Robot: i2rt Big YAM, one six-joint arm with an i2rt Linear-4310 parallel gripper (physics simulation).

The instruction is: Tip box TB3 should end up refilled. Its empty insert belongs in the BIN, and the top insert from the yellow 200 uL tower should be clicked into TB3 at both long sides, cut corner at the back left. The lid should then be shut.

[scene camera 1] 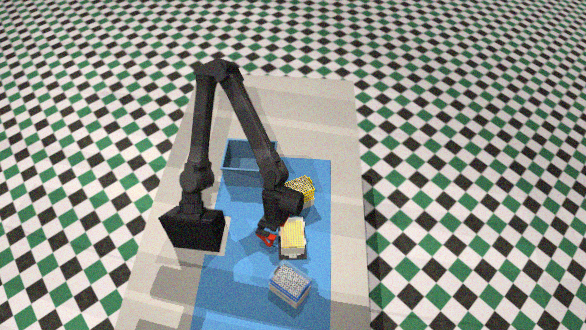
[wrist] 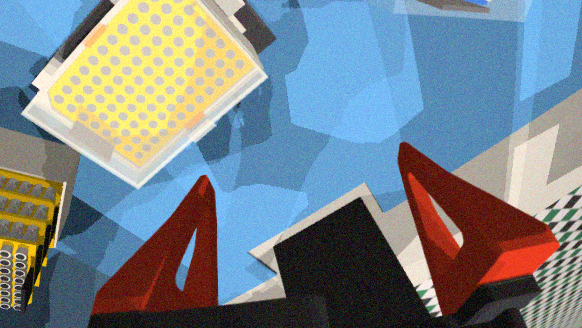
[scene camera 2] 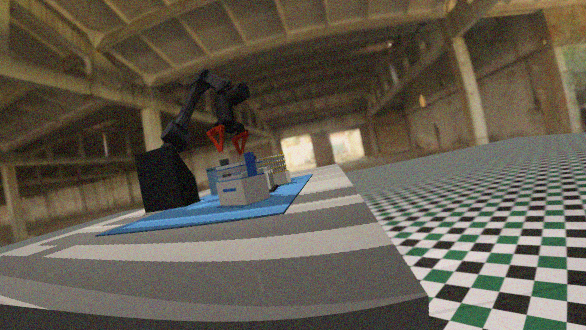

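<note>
Tip box TB3 (scene camera 1: 292, 237) (wrist: 150, 80) is a pale box on a dark holder. Its yellow insert, with grey round holes, shows under what looks like a clear lid; whether the lid is fully shut I cannot tell. The yellow tower (scene camera 1: 301, 187) (scene camera 2: 278, 162) (wrist: 27, 220) of stacked tip inserts stands behind TB3, partly cut off at the left of the wrist view. The blue bin (scene camera 1: 240, 177) (scene camera 2: 212, 181) stands at the back left of the mat, partly behind my arm. My gripper (scene camera 1: 276, 237) (scene camera 2: 231, 152) (wrist: 303, 166) is open and empty, above the mat beside TB3, on the robot base's side.
A box with blue-edged inserts of pale tips (scene camera 1: 290, 285) (scene camera 2: 243, 191) stands in front of TB3; part of it shows at the top of the wrist view. The black robot base (scene camera 1: 192, 231) (scene camera 2: 166, 180) (wrist: 345, 250) stands at the left edge of the blue mat (scene camera 1: 320, 225).
</note>
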